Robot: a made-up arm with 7 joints. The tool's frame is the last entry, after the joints. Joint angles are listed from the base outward.
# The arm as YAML. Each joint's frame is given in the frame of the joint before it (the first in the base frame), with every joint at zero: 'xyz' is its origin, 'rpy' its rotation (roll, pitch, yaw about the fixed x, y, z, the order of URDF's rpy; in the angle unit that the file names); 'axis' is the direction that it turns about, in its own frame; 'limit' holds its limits. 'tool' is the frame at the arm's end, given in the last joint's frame.
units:
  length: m
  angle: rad
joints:
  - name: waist
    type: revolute
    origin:
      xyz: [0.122, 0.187, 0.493]
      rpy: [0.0, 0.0, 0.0]
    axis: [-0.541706, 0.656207, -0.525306]
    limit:
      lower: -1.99
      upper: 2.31
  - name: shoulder
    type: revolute
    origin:
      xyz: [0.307, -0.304, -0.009]
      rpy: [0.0, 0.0, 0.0]
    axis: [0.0, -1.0, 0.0]
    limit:
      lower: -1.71
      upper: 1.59
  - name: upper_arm
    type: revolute
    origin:
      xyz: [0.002, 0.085, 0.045]
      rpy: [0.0, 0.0, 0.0]
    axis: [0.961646, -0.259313, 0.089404]
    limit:
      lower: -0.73
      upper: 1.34
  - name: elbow
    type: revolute
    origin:
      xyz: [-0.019, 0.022, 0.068]
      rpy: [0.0, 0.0, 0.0]
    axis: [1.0, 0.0, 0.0]
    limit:
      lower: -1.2
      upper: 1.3
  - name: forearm
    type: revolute
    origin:
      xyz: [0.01, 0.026, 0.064]
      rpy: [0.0, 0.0, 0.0]
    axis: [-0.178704, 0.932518, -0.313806]
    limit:
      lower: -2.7
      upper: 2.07
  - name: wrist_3
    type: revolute
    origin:
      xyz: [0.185, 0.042, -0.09]
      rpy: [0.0, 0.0, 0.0]
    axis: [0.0, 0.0, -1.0]
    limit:
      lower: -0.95
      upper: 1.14
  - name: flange
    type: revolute
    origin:
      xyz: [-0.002, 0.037, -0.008]
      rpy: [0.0, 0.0, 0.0]
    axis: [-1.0, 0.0, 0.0]
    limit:
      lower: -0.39
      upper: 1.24
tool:
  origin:
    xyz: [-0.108, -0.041, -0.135]
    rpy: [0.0, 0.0, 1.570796]
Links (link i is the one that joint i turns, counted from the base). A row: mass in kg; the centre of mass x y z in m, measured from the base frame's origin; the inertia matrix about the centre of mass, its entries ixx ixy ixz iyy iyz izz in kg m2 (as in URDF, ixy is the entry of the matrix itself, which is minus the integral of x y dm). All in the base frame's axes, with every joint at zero. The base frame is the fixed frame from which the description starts. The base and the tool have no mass.
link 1: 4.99; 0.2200 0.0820 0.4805; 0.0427 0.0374 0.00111 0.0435 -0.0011 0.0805
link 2: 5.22; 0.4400 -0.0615 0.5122; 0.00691 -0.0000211 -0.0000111 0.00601 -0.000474 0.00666
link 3: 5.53; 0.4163 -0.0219 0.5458; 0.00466 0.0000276 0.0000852 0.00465 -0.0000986 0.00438
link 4: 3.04; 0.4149 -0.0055 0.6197; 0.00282 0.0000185 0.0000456 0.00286 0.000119 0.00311
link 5: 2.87; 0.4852 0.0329 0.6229; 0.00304 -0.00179 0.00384 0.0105 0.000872 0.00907
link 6: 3.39; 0.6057 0.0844 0.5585; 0.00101 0 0 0.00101 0 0.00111
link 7: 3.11; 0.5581 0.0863 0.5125; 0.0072 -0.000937 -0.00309 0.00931 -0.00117 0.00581
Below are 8 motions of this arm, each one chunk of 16 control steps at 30 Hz.
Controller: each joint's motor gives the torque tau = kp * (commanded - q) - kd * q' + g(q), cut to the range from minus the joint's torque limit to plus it. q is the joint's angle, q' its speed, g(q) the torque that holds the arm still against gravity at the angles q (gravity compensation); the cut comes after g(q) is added. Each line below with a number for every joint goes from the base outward.
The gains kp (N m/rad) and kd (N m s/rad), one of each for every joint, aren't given. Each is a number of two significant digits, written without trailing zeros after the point. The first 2 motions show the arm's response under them.
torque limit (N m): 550 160 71 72 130 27 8.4
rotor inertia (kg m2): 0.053 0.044 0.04 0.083 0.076 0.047 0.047
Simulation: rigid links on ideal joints. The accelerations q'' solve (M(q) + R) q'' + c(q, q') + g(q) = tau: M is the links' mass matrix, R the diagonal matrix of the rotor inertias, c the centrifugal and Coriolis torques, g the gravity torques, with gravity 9.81 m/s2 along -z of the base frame. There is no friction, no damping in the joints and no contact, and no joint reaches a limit. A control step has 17 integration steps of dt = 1/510 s. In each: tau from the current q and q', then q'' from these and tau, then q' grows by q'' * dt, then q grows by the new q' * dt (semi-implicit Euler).
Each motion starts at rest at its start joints. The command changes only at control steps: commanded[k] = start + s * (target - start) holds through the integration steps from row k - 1 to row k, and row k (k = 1, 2, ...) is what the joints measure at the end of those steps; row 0 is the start. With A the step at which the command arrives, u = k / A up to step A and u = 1 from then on. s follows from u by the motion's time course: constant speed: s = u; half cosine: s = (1 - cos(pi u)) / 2; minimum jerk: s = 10 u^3 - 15 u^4 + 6 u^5; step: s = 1 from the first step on.
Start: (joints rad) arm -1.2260 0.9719 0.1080 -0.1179 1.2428 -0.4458 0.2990
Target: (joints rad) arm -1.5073 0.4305 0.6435 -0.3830 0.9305 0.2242 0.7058
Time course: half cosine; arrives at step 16
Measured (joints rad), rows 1 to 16:
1: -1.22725 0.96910 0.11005 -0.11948 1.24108 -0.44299 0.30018
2: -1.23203 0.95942 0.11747 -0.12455 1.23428 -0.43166 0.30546
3: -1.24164 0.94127 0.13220 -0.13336 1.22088 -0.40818 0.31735
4: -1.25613 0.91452 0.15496 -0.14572 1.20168 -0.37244 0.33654
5: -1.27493 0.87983 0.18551 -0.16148 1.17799 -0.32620 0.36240
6: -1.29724 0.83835 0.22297 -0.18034 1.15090 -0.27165 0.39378
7: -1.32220 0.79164 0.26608 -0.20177 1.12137 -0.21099 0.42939
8: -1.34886 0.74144 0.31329 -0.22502 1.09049 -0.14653 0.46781
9: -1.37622 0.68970 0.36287 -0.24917 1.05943 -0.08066 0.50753
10: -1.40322 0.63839 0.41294 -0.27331 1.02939 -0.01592 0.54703
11: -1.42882 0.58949 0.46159 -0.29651 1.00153 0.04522 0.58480
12: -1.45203 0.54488 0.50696 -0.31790 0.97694 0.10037 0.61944
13: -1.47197 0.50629 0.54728 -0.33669 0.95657 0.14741 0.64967
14: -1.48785 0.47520 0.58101 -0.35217 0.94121 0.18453 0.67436
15: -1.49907 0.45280 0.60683 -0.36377 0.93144 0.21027 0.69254
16: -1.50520 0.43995 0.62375 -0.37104 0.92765 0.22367 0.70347
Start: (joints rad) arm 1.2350 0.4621 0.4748 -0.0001 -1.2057 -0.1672 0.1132
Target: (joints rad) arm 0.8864 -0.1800 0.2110 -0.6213 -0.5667 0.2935 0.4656
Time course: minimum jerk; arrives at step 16
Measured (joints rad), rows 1 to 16:
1: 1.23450 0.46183 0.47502 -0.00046 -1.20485 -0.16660 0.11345
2: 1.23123 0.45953 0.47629 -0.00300 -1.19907 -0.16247 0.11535
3: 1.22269 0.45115 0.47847 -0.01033 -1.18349 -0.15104 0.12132
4: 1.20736 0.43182 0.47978 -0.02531 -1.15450 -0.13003 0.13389
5: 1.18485 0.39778 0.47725 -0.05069 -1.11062 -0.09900 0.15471
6: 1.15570 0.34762 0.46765 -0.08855 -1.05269 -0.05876 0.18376
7: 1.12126 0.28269 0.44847 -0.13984 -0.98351 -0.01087 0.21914
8: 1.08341 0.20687 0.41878 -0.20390 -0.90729 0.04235 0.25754
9: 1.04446 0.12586 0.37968 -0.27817 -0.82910 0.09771 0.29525
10: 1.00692 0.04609 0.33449 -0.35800 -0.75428 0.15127 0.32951
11: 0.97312 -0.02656 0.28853 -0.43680 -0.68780 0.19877 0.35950
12: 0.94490 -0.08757 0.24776 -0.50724 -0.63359 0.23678 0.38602
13: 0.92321 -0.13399 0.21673 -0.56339 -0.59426 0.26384 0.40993
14: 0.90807 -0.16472 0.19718 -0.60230 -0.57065 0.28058 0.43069
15: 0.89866 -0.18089 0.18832 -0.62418 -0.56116 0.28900 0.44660
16: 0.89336 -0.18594 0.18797 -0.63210 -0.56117 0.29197 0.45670
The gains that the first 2 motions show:
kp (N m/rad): 2300 720 300 260 810 97 39
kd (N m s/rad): 89 31 18 14 17 3.4 1.8
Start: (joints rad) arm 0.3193 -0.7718 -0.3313 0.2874 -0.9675 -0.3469 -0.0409
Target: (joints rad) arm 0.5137 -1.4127 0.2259 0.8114 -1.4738 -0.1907 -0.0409
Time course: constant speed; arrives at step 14
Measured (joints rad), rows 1 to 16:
1: 0.32420 -0.79458 -0.32391 0.29273 -0.99840 -0.34162 -0.04406
2: 0.33379 -0.83091 -0.30392 0.31221 -1.03486 -0.32775 -0.04964
3: 0.34665 -0.87333 -0.27359 0.34264 -1.07084 -0.31348 -0.05473
4: 0.36095 -0.91813 -0.23649 0.37953 -1.10688 -0.30134 -0.05677
5: 0.37547 -0.96341 -0.19546 0.41956 -1.14338 -0.29028 -0.05574
6: 0.38975 -1.00848 -0.15255 0.46059 -1.18019 -0.27923 -0.05326
7: 0.40383 -1.05336 -0.10922 0.50142 -1.21700 -0.26791 -0.05091
8: 0.41786 -1.09836 -0.06640 0.54145 -1.25355 -0.25646 -0.04940
9: 0.43196 -1.14379 -0.02458 0.58050 -1.28973 -0.24510 -0.04873
10: 0.44617 -1.18977 0.01613 0.61863 -1.32556 -0.23392 -0.04854
11: 0.46044 -1.23624 0.05586 0.65604 -1.36117 -0.22292 -0.04847
12: 0.47472 -1.28302 0.09492 0.69298 -1.39669 -0.21202 -0.04835
13: 0.48898 -1.32988 0.13363 0.72968 -1.43222 -0.20116 -0.04817
14: 0.50319 -1.37667 0.17229 0.76635 -1.46783 -0.19027 -0.04796
15: 0.51583 -1.40489 0.20929 0.80444 -1.47262 -0.18661 -0.04106
16: 0.52426 -1.42028 0.23751 0.83420 -1.47235 -0.19118 -0.02803

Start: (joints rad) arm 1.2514 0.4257 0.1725 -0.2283 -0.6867 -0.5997 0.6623
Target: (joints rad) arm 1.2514 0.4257 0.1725 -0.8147 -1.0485 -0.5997 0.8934
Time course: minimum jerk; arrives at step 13
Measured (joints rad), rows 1 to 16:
1: 1.25144 0.42559 0.17257 -0.22930 -0.68781 -0.59973 0.66245
2: 1.25161 0.42508 0.17295 -0.23602 -0.69497 -0.59987 0.66381
3: 1.25173 0.42449 0.17368 -0.25418 -0.71298 -0.60008 0.66900
4: 1.25162 0.42433 0.17489 -0.28748 -0.74353 -0.60033 0.68111
5: 1.25126 0.42481 0.17664 -0.33664 -0.78529 -0.60067 0.70191
6: 1.25072 0.42591 0.17868 -0.39962 -0.83484 -0.60111 0.73098
7: 1.25015 0.42737 0.18045 -0.47227 -0.88763 -0.60149 0.76579
8: 1.24970 0.42883 0.18121 -0.54900 -0.93860 -0.60157 0.80250
9: 1.24953 0.42984 0.18032 -0.62365 -0.98295 -0.60122 0.83694
10: 1.24976 0.43000 0.17745 -0.69027 -1.01682 -0.60047 0.86537
11: 1.25038 0.42915 0.17291 -0.74395 -1.03813 -0.59952 0.88516
12: 1.25124 0.42746 0.16765 -0.78187 -1.04737 -0.59863 0.89531
13: 1.25209 0.42540 0.16317 -0.80448 -1.04827 -0.59809 0.89699
14: 1.25266 0.42363 0.16091 -0.81597 -1.04700 -0.59802 0.89358
15: 1.25274 0.42296 0.16100 -0.82046 -1.04675 -0.59823 0.88952
16: 1.25244 0.42335 0.16295 -0.82081 -1.04737 -0.59858 0.88774

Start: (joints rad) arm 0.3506 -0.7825 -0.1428 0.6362 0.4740 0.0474 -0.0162
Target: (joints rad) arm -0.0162 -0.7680 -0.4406 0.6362 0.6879 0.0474 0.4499
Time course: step
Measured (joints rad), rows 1 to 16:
1: 0.19085 -0.79568 -0.26415 0.62756 0.60185 0.08784 0.08677
2: 0.03816 -0.78505 -0.34765 0.64505 0.71438 0.07044 0.25644
3: -0.01430 -0.77169 -0.37521 0.65954 0.70782 0.03352 0.38861
4: -0.02264 -0.76580 -0.39291 0.66070 0.68354 0.03230 0.45909
5: -0.02035 -0.76551 -0.40964 0.65347 0.68152 0.04229 0.47954
6: -0.01735 -0.76722 -0.42453 0.64379 0.68740 0.04694 0.47368
7: -0.01556 -0.76850 -0.43481 0.63656 0.68989 0.04752 0.46173
8: -0.01507 -0.76882 -0.43991 0.63349 0.68935 0.04750 0.45322
9: -0.01534 -0.76861 -0.44142 0.63345 0.68839 0.04764 0.44935
10: -0.01580 -0.76830 -0.44130 0.63454 0.68791 0.04769 0.44840
11: -0.01613 -0.76808 -0.44081 0.63558 0.68778 0.04760 0.44865
12: -0.01627 -0.76798 -0.44049 0.63616 0.68779 0.04748 0.44917
13: -0.01628 -0.76796 -0.44039 0.63635 0.68784 0.04741 0.44959
14: -0.01625 -0.76797 -0.44043 0.63634 0.68788 0.04739 0.44984
15: -0.01622 -0.76799 -0.44051 0.63627 0.68790 0.04738 0.44995
16: -0.01620 -0.76800 -0.44057 0.63621 0.68791 0.04739 0.44998

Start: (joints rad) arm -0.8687 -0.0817 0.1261 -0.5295 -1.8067 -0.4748 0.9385
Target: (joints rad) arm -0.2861 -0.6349 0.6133 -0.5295 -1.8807 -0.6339 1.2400
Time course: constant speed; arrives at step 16
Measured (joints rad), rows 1 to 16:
1: -0.85073 -0.09256 0.13807 -0.53263 -1.81792 -0.47730 0.94538
2: -0.82057 -0.11628 0.15920 -0.53468 -1.82290 -0.48490 0.96170
3: -0.78525 -0.15041 0.18423 -0.53420 -1.82358 -0.49597 0.98130
4: -0.74824 -0.18888 0.21108 -0.53261 -1.82431 -0.50785 0.99946
5: -0.71106 -0.22718 0.23907 -0.53131 -1.82688 -0.51905 1.01587
6: -0.67424 -0.26368 0.26797 -0.53074 -1.83108 -0.52937 1.03222
7: -0.63778 -0.29859 0.29762 -0.53066 -1.83610 -0.53920 1.04979
8: -0.60150 -0.33271 0.32784 -0.53067 -1.84127 -0.54895 1.06870
9: -0.56526 -0.36673 0.35843 -0.53055 -1.84626 -0.55880 1.08835
10: -0.52895 -0.40099 0.38918 -0.53026 -1.85103 -0.56877 1.10807
11: -0.49257 -0.43554 0.41992 -0.52992 -1.85562 -0.57880 1.12745
12: -0.45614 -0.47031 0.45052 -0.52965 -1.86012 -0.58883 1.14639
13: -0.41968 -0.50517 0.48093 -0.52954 -1.86461 -0.59884 1.16500
14: -0.38321 -0.54004 0.51116 -0.52963 -1.86911 -0.60880 1.18346
15: -0.34676 -0.57488 0.54124 -0.52988 -1.87363 -0.61872 1.20188
16: -0.31031 -0.60969 0.57123 -0.53023 -1.87818 -0.62863 1.22033

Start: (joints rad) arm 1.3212 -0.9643 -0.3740 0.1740 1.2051 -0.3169 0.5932
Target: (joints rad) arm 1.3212 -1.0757 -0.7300 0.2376 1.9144 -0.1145 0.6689
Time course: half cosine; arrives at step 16
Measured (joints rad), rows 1 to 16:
1: 1.32124 -0.96464 -0.37517 0.17462 1.20974 -0.31573 0.59398
2: 1.32129 -0.96626 -0.37978 0.17631 1.22661 -0.31169 0.59615
3: 1.32133 -0.96985 -0.38951 0.17864 1.25784 -0.30423 0.59910
4: 1.32138 -0.97539 -0.40486 0.18140 1.30125 -0.29349 0.60250
5: 1.32146 -0.98261 -0.42554 0.18469 1.35440 -0.27969 0.60657
6: 1.32152 -0.99123 -0.45086 0.18861 1.41527 -0.26333 0.61155
7: 1.32153 -1.00095 -0.47989 0.19314 1.48170 -0.24510 0.61742
8: 1.32146 -1.01144 -0.51151 0.19821 1.55114 -0.22577 0.62395
9: 1.32131 -1.02234 -0.54454 0.20373 1.62093 -0.20608 0.63085
10: 1.32113 -1.03323 -0.57772 0.20952 1.68837 -0.18679 0.63781
11: 1.32093 -1.04369 -0.60983 0.21534 1.75088 -0.16863 0.64454
12: 1.32076 -1.05331 -0.63970 0.22092 1.80607 -0.15231 0.65076
13: 1.32065 -1.06167 -0.66621 0.22599 1.85182 -0.13843 0.65621
14: 1.32059 -1.06842 -0.68839 0.23026 1.88634 -0.12752 0.66067
15: 1.32059 -1.07327 -0.70537 0.23353 1.90831 -0.11997 0.66396
16: 1.32062 -1.07601 -0.71649 0.23562 1.91689 -0.11607 0.66593

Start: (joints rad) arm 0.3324 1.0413 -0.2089 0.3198 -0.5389 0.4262 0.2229
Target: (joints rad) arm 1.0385 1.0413 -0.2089 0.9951 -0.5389 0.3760 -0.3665
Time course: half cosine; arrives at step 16
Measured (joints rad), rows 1 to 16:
1: 0.33617 1.04128 -0.20895 0.32280 -0.53921 0.42632 0.22088
2: 0.34934 1.04133 -0.20895 0.33338 -0.53957 0.42606 0.21272
3: 0.37409 1.04146 -0.20892 0.35360 -0.53943 0.42452 0.19542
4: 0.41040 1.04154 -0.20909 0.38382 -0.53893 0.42162 0.16802
5: 0.45716 1.04153 -0.20955 0.42357 -0.53826 0.41770 0.13101
6: 0.51265 1.04143 -0.21020 0.47176 -0.53757 0.41310 0.08581
7: 0.57476 1.04130 -0.21088 0.52685 -0.53693 0.40804 0.03436
8: 0.64109 1.04119 -0.21143 0.58694 -0.53644 0.40273 -0.02113
9: 0.70911 1.04112 -0.21171 0.64986 -0.53613 0.39739 -0.07844
10: 0.77618 1.04110 -0.21165 0.71328 -0.53603 0.39226 -0.13536
11: 0.83974 1.04111 -0.21123 0.77477 -0.53615 0.38757 -0.18981
12: 0.89735 1.04114 -0.21048 0.83199 -0.53645 0.38353 -0.23980
13: 0.94680 1.04117 -0.20948 0.88269 -0.53691 0.38032 -0.28351
14: 0.98619 1.04118 -0.20834 0.92486 -0.53745 0.37801 -0.31928
15: 1.01404 1.04119 -0.20719 0.95680 -0.53803 0.37665 -0.34571
16: 1.02926 1.04118 -0.20615 0.97721 -0.53857 0.37622 -0.36169

